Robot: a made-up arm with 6 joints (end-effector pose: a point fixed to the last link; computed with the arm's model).
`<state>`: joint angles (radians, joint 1 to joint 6).
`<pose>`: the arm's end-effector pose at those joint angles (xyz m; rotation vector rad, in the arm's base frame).
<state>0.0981 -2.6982 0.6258 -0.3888 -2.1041 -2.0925</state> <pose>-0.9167 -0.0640 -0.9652 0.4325 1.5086 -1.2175</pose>
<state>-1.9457 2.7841 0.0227 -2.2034 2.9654 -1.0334</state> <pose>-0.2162 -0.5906 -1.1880 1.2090 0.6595 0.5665</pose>
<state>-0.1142 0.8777 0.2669 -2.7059 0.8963 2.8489</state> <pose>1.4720 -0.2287 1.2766 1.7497 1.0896 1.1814</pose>
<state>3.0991 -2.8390 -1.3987 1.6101 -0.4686 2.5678</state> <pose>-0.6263 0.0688 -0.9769 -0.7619 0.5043 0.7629</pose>
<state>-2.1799 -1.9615 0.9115 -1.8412 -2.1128 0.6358</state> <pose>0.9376 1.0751 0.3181 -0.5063 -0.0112 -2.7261</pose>
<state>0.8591 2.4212 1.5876 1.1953 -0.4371 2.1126</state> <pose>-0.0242 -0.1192 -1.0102 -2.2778 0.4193 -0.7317</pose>
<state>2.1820 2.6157 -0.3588 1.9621 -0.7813 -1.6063</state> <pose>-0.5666 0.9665 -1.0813 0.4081 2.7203 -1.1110</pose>
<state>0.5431 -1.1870 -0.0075 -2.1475 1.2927 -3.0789</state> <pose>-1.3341 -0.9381 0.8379 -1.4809 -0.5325 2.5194</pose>
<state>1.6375 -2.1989 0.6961 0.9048 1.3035 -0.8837</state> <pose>0.0291 -1.5536 -0.1138 -0.0941 1.0045 1.9739</pose>
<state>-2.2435 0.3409 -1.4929 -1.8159 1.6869 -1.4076</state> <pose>0.2472 0.4454 1.3730 -1.2681 2.4993 -0.1949</pose>
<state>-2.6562 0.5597 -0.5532 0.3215 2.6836 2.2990</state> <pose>-0.4076 -0.2895 1.7191 0.4184 -1.7225 2.3809</pose>
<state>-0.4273 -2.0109 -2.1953 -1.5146 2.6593 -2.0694</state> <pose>-0.1047 -0.0413 -0.4783 0.9270 -0.2522 1.3917</pose>
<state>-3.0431 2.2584 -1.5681 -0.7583 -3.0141 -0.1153</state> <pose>-1.1001 -0.1395 0.3089 -0.1813 1.0402 -1.6815</pose>
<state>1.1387 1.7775 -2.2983 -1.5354 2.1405 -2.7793</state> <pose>0.3072 0.3728 0.7996 0.4623 1.0956 -1.7190</pose>
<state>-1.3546 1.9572 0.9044 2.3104 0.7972 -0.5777</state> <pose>0.3356 -1.0893 -0.9218 -1.1144 0.1607 -1.8165</pose>
